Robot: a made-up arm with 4 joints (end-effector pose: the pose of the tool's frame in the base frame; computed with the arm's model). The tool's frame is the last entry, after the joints.
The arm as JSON. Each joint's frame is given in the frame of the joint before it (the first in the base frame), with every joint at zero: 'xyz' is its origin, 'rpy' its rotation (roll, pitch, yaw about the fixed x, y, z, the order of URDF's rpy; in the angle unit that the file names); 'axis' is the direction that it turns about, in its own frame. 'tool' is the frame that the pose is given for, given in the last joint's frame.
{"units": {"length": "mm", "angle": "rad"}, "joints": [
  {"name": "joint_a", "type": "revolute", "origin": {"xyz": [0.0, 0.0, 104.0], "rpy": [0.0, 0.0, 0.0]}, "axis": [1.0, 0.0, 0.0]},
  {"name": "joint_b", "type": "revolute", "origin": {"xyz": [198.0, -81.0, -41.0], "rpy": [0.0, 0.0, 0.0]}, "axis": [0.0, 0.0, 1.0]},
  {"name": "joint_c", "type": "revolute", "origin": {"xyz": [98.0, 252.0, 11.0], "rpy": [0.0, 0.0, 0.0]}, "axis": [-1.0, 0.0, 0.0]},
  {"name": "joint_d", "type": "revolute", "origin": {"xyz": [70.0, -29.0, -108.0], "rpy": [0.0, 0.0, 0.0]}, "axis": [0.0, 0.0, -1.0]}
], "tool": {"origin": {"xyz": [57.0, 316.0, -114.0], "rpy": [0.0, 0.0, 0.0]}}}
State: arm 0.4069 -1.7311 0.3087 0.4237
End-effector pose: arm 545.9 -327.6 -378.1 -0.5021 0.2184 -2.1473
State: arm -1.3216 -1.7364 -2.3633 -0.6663
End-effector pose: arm 418.5 263.9 311.1 -2.0573 -0.9077 2.7283
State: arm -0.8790 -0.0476 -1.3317 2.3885
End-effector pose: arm 559.0 -96.1 -364.1 -0.3165 0.3321 -2.4639
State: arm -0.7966 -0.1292 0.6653 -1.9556
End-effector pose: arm 58.1 -119.9 17.6 1.1965 1.2585 2.7037
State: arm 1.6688 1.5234 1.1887 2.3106
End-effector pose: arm 275.1 -177.4 366.6 1.5598 0.8484 -1.1942
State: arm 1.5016 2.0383 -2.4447 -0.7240
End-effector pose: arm 13.3 -309.0 -47.7 -0.9025 -1.1809 -1.2612
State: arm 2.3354 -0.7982 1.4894 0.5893
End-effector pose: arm 504.7 407.1 39.9 0.6232 0.9897 0.0623
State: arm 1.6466 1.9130 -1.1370 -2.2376
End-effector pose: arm -119.2 309.5 -190.1 -1.1508 0.8412 -1.7269
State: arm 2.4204 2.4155 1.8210 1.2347
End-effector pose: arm -185.7 -166.1 244.4 1.9695 0.7178 -2.1335
